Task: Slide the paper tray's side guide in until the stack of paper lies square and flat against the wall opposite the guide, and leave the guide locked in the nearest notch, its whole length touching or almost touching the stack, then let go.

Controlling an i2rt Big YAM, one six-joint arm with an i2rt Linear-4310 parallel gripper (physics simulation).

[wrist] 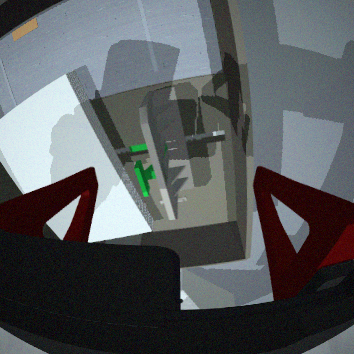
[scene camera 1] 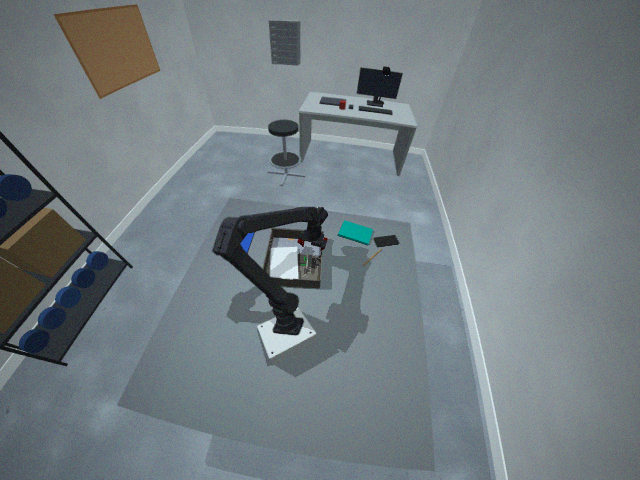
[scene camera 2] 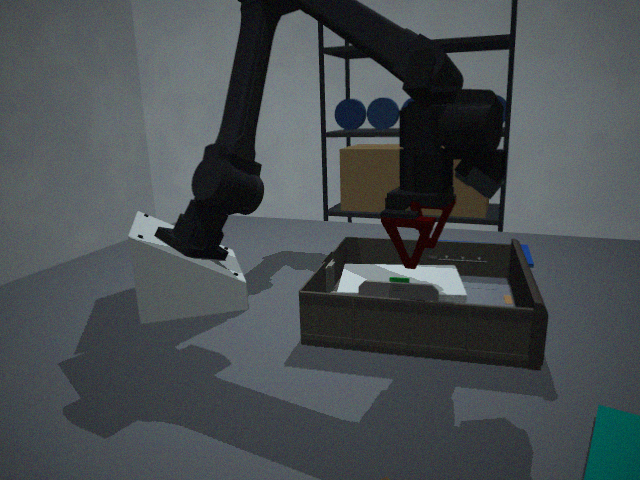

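Where they show: gripper, fingertip midpoint: [wrist: 175,175] [scene camera 1: 312,248] [scene camera 2: 420,257]; arm's base at its link origin: [scene camera 1: 288,326] [scene camera 2: 191,247].
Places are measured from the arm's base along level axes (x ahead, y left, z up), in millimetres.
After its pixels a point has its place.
The brown paper tray [scene camera 1: 294,283] @[x 235, y 69, z -62 mm] [scene camera 2: 413,325] @[x 428, y -16, z -52 mm] [wrist: 210,245] @[x 262, y -17, z -43 mm] lies on the floor mat. The white paper stack [scene camera 1: 283,260] @[x 346, y 177, z -59 mm] [scene camera 2: 444,274] @[x 399, y 220, z -59 mm] [wrist: 30,142] @[x 387, y 197, z -59 mm] lies inside it, turned askew to the guide. The grey side guide [scene camera 2: 398,291] @[x 380, y 46, z -33 mm] [wrist: 156,150] @[x 403, y 51, z -24 mm] stands upright between the stack and the near long wall, apart from the stack; the gap widens toward one end. A green catch [scene camera 2: 399,279] @[x 375, y 62, z -20 mm] [wrist: 144,179] @[x 374, y 61, z -23 mm] sits on its stack side. My gripper [scene camera 1: 312,242] @[x 416, y 36, z 28 mm] [scene camera 2: 419,256] @[x 416, y 36, z 28 mm] [wrist: 175,175] @[x 416, y 36, z 28 mm] is open and empty above the tray, its fingertips on either side of the guide in the wrist view.
A blue flat item [scene camera 1: 248,241] @[x 418, y 443, z -91 mm] [scene camera 2: 527,255] @[x 500, y 508, z -91 mm] lies beyond the opposite wall. A teal box [scene camera 1: 355,232] @[x 706, y -156, z -81 mm] [scene camera 2: 615,444] @[x 673, y -120, z -81 mm], a black flat item [scene camera 1: 386,240] @[x 719, y -358, z -91 mm] and a thin stick [scene camera 1: 372,257] @[x 559, y -294, z -92 mm] lie on the guide's side of the tray. An orange piece [scene camera 2: 508,299] @[x 514, y 203, z -80 mm] [wrist: 25,30] @[x 511, y 200, z -79 mm] lies inside the tray.
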